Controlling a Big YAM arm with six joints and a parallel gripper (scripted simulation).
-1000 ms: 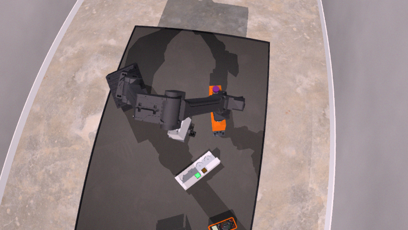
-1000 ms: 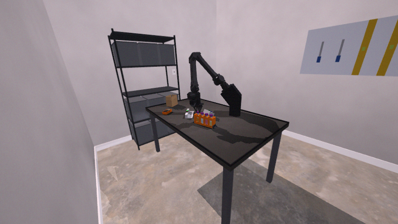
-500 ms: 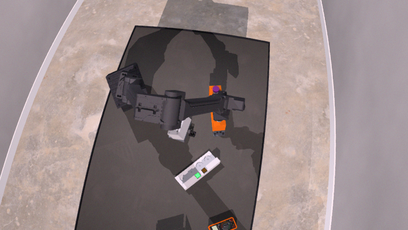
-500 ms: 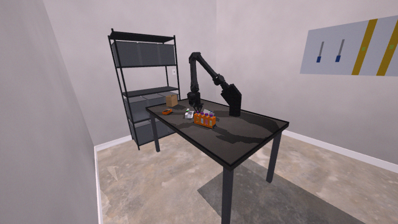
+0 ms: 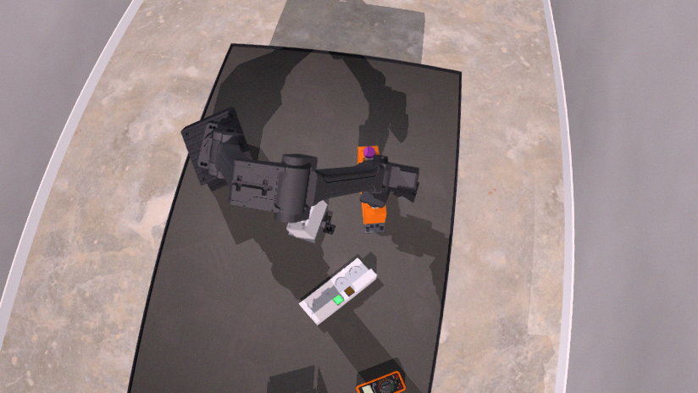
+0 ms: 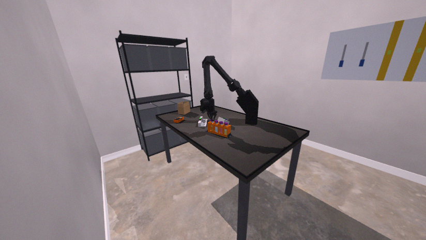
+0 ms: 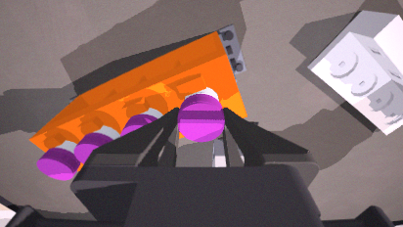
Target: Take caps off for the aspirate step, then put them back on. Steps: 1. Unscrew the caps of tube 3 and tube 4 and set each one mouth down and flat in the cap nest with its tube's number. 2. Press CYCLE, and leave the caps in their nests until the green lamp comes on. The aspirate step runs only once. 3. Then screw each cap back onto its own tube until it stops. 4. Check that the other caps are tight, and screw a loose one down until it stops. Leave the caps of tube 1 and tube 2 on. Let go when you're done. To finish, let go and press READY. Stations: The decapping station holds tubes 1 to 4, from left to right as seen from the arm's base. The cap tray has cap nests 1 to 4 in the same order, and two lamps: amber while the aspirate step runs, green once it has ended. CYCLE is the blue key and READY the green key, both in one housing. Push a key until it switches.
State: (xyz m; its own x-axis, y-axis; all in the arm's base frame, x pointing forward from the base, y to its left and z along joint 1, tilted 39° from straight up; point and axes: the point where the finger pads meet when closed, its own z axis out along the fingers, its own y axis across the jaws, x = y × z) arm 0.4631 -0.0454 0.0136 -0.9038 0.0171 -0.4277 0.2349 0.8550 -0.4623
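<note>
Right now my hand is right at the cap. The rest, counted from my hand: green key: 22 cm behind, 5 cm to the right, 5 cm below; then blue key: 21 cm behind, 5 cm below; then key housing: 20 cm behind, 3 cm to the right, 7 cm below.
</note>
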